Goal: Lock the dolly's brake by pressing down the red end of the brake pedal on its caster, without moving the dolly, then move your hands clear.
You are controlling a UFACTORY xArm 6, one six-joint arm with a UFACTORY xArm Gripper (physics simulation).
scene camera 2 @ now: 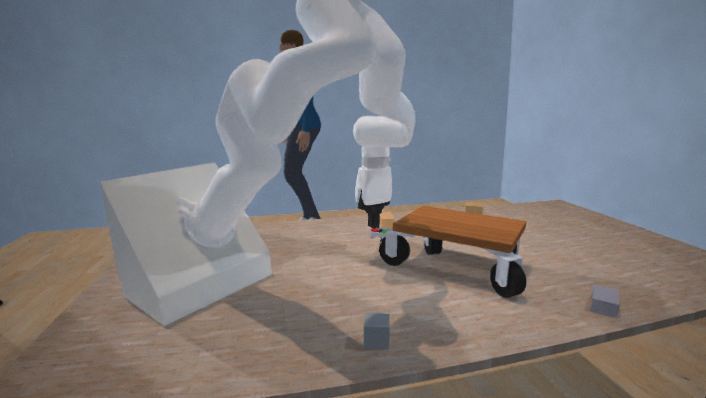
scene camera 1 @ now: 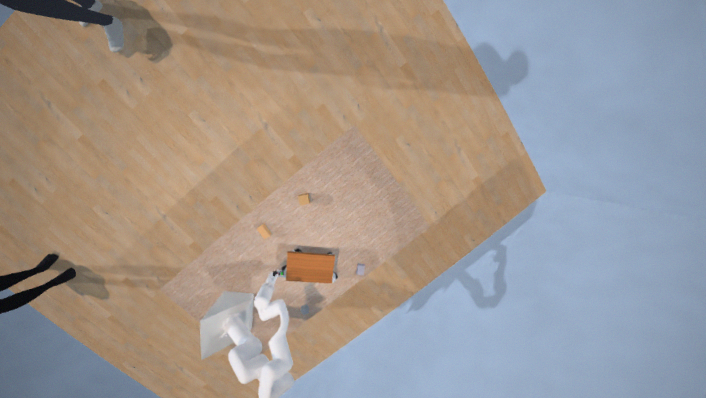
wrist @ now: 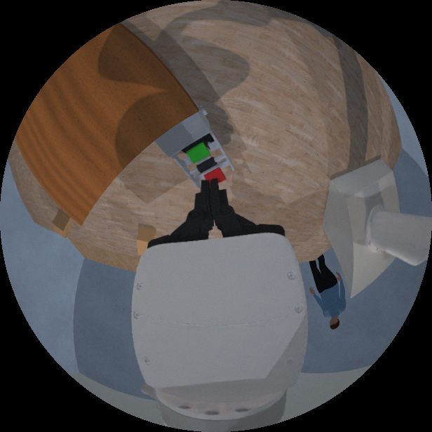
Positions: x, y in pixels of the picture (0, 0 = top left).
Labels:
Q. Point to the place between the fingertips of my gripper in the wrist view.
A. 211, 189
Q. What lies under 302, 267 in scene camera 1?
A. A dolly.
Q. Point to a lilac block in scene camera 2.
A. At 605, 300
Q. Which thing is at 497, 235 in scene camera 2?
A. A dolly.

